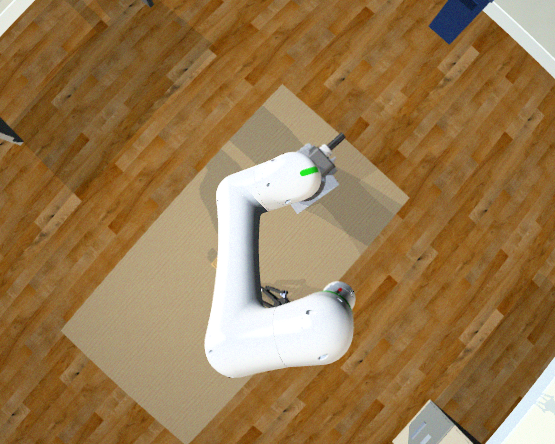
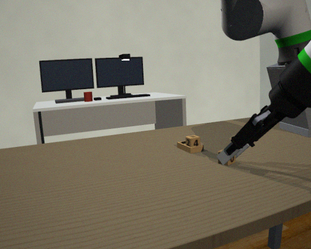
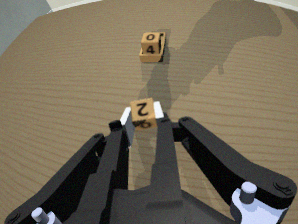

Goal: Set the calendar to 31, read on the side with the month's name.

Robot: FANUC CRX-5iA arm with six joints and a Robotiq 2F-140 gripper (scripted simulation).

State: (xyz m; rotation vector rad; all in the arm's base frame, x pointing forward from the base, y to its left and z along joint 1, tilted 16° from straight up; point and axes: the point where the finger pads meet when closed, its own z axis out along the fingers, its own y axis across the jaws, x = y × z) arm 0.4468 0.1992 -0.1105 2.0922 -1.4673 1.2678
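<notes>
Now: hand 170 mm to the left of the small wooden tray, 40 mm short of it and 30 mm above it. From my hand the other things lie so: wooden number cube: 20 mm to the right, 20 mm below, 10 mm ahead.
</notes>
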